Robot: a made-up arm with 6 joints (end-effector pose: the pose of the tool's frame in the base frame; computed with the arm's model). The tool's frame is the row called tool. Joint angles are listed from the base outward.
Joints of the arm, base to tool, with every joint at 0 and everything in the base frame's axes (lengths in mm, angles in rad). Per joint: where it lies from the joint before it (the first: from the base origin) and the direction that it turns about. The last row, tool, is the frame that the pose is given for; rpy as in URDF.
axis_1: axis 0 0 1 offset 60.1 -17.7 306.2
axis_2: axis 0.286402 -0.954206 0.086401 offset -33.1 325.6 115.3
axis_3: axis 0 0 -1 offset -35 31.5 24.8
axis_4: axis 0 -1 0 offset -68.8 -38.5 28.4
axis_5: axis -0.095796 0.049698 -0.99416 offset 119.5 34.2 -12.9
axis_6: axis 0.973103 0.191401 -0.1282 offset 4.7 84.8 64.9
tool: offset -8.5 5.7 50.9 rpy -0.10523 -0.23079 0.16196
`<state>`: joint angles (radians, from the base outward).
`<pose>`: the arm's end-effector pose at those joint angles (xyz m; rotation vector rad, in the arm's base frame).
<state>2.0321 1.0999 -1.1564 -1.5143 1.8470 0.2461</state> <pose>-0.3556 -0.1310 0.3588 0.1687 -1.2631 0.8300</pose>
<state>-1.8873 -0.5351 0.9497 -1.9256 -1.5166 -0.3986</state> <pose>0.3974 -0.0575 0.4451 1.3739 -0.9802 -1.6984</pose>
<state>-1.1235 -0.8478 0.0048 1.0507 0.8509 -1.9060</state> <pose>0.5610 0.0866 0.5631 -1.7898 1.4744 -0.8021</pose>
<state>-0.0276 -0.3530 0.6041 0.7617 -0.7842 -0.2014</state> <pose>0.0055 0.4656 0.5882 -0.7721 -0.5364 0.4625</pose>
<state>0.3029 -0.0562 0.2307 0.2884 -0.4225 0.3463</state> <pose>-0.1215 0.3651 0.6003 0.2537 -0.3788 0.5919</pose>
